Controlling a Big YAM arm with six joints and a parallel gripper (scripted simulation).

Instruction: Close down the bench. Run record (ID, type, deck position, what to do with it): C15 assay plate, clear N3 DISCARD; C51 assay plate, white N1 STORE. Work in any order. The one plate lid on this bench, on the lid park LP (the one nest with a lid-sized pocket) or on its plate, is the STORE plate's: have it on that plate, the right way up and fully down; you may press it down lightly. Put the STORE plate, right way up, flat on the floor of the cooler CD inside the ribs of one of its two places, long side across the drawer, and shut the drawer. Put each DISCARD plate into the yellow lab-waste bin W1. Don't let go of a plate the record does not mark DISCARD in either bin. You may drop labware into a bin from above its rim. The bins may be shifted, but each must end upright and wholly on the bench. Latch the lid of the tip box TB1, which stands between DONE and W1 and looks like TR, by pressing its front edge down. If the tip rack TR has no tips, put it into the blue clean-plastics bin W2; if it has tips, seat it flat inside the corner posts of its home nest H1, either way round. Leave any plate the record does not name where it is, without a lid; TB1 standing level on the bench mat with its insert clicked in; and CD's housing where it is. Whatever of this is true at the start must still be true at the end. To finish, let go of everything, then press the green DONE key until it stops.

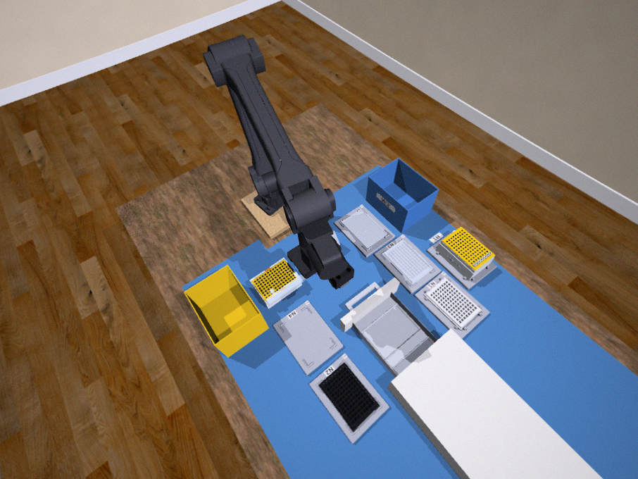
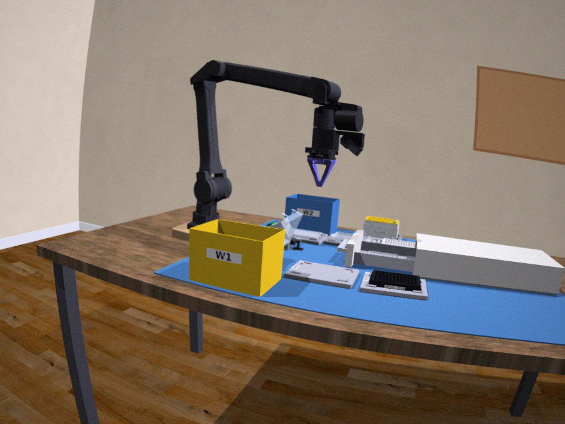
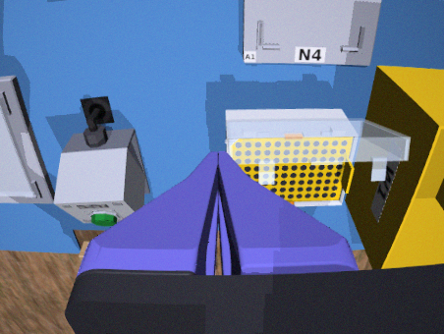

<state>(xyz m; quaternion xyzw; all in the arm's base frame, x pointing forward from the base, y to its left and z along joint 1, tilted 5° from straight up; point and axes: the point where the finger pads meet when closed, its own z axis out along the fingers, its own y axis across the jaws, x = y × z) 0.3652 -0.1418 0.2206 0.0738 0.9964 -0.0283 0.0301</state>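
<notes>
Now: hand 7 cm past the tip box lid, 6 cm to the left of it and 12 cm above it. The rest, counted from my hand: cooler drawer: 23 cm ahead, 7 cm to the left, 19 cm below; nest N4: 4 cm ahead, 9 cm to the right, 21 cm below; green DONE key: 15 cm behind, 14 cm to the left, 15 cm below.
</notes>
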